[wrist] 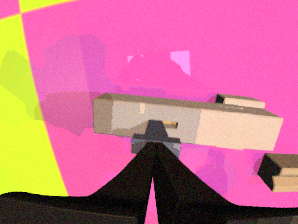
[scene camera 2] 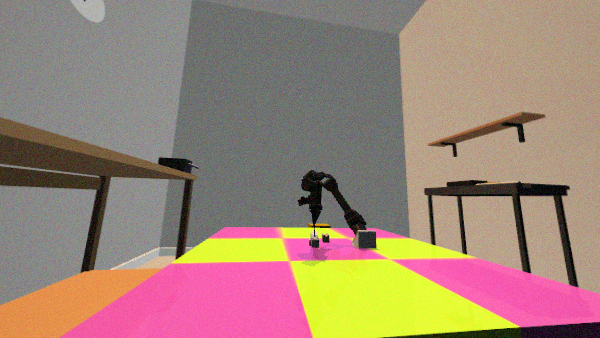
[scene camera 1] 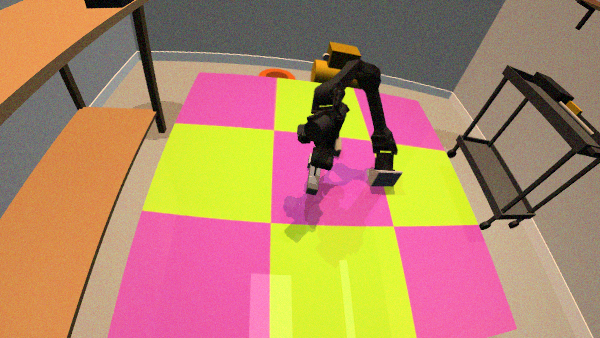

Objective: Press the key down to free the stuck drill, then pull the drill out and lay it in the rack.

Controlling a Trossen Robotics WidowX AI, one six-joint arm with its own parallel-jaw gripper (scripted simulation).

I see my gripper and a key.
My gripper also shows in the wrist view.
